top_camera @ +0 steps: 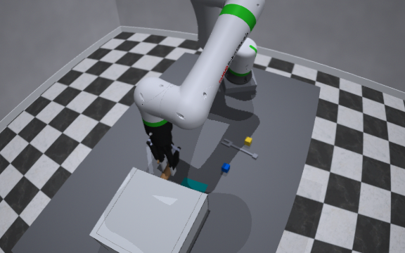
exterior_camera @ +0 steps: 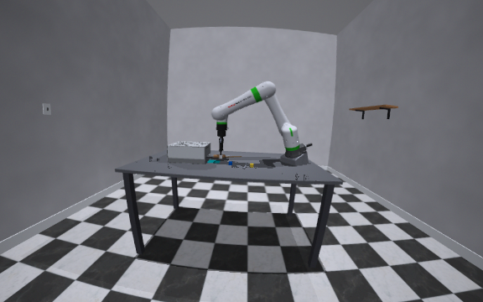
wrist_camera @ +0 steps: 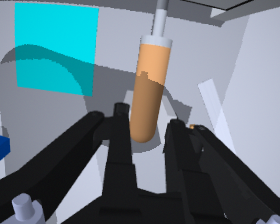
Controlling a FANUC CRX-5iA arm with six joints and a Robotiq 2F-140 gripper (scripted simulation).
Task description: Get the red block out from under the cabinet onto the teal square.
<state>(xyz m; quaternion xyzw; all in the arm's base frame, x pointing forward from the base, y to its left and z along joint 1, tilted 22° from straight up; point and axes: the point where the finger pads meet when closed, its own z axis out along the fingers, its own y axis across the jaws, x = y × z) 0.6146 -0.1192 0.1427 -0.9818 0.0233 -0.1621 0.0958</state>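
Now: hand 5 cm short of the teal square, 11 cm to the right of it and 4 cm above it. The rest, counted from my hand: thin wooden stick: 11 cm behind, 9 cm to the right, 3 cm below; then hook tool: 14 cm ahead, 3 cm to the left, 2 cm below; then grey strip: 3 cm behind, 11 cm to the right, 4 cm below.
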